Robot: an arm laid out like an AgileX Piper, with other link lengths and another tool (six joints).
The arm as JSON. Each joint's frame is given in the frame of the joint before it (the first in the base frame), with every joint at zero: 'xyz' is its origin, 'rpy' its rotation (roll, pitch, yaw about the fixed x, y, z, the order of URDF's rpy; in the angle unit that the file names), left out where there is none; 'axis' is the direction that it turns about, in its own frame. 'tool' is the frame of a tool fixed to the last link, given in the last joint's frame.
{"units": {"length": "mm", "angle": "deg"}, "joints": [
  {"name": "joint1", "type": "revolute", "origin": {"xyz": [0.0, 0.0, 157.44]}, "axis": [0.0, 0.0, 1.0]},
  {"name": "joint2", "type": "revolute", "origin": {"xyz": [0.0, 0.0, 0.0]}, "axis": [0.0, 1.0, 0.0]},
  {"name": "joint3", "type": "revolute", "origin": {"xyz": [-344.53, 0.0, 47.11]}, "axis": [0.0, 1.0, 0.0]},
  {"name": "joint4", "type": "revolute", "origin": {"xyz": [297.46, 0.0, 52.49]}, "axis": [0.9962, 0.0, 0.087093]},
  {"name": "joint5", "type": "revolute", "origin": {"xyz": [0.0, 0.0, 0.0]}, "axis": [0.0, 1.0, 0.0]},
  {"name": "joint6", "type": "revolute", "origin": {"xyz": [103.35, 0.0, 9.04]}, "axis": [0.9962, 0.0, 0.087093]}
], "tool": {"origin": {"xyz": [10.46, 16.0, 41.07], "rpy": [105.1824, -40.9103, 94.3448]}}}
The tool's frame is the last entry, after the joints.
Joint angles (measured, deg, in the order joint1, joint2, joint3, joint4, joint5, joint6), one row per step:
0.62, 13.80, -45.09, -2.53, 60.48, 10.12
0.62, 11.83, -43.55, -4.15, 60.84, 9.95
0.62, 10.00, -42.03, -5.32, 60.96, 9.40
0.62, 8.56, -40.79, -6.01, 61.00, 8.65
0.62, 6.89, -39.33, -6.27, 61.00, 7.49
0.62, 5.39, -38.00, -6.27, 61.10, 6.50
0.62, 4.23, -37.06, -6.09, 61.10, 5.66
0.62, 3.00, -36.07, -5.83, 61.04, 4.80
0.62, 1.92, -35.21, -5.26, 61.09, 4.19
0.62, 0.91, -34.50, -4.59, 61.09, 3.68
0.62, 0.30, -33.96, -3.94, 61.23, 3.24
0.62, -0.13, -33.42, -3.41, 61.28, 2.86
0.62, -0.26, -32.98, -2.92, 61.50, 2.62
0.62, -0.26, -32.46, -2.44, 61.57, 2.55
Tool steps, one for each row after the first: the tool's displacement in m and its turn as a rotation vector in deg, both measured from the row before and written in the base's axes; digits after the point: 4 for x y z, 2 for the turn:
-0.0056, -0.0023, -0.0095, -1.44, -0.08, -0.91
-0.0046, -0.0014, -0.0090, -1.43, -0.17, -0.49
-0.0032, -0.0005, -0.0074, -1.23, -0.11, -0.12
-0.0035, 0.0004, -0.0088, -1.26, -0.12, 0.30
-0.0028, 0.0007, -0.0083, -0.90, 0.01, 0.38
-0.0023, 0.0008, -0.0057, -0.62, -0.15, 0.44
-0.0023, 0.0010, -0.0059, -0.58, -0.23, 0.50
-0.0020, 0.0012, -0.0054, -0.11, -0.12, 0.58
-0.0021, 0.0013, -0.0043, 0.06, -0.26, 0.61
-0.0009, 0.0012, -0.0036, 0.11, 0.10, 0.57
-0.0001, 0.0010, -0.0034, 0.06, 0.18, 0.47
0.0009, 0.0009, -0.0031, 0.17, 0.54, 0.39
0.0017, 0.0008, -0.0032, 0.31, 0.60, 0.32

